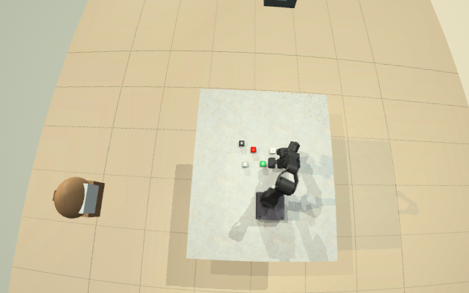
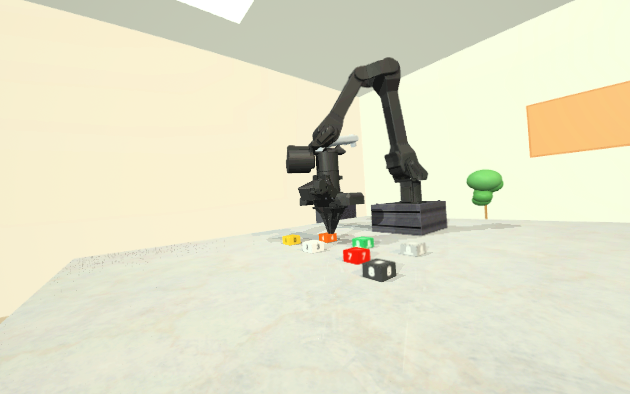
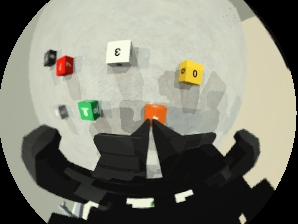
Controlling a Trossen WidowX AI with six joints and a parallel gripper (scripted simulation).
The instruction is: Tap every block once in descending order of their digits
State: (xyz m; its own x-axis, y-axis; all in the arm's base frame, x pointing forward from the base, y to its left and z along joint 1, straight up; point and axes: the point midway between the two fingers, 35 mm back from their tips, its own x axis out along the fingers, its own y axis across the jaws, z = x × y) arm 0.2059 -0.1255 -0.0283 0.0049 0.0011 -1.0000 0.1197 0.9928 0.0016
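Right now my gripper tip is 1 cm to the left of the orange block and 1 cm above it. The rest, counted from my gripper tip: white block 10 cm ahead, 4 cm to the left, 1 cm below; then yellow block 7 cm ahead, 7 cm to the right, 1 cm below; then green block 2 cm ahead, 11 cm to the left, 1 cm below.
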